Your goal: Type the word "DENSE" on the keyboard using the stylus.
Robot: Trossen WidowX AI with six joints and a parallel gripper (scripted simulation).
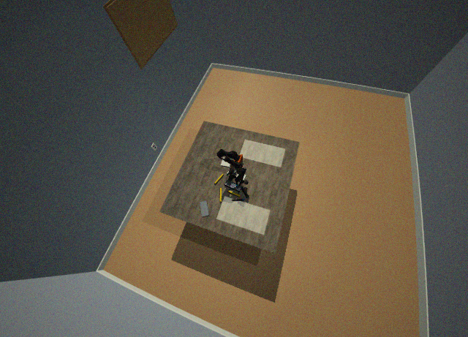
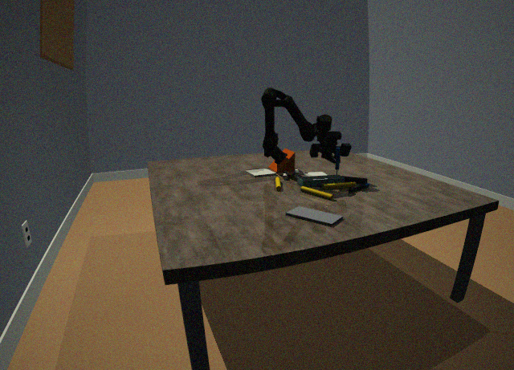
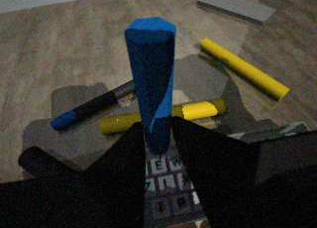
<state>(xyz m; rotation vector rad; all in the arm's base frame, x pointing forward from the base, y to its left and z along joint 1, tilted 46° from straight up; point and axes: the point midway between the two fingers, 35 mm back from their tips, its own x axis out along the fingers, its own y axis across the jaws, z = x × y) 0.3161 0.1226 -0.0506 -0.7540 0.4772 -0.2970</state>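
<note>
Right now the blue-capped pen is 100 mm ahead of my gripper tip, 80 mm below it and 70 mm to the left of it. From my gripper tip the other things lie so: grey slab 320 mm ahead, 270 mm to the right, 90 mm below; yellow marker 250 mm to the right, 80 mm below, 50 mm behind; blue stylus 20 mm below.
</note>
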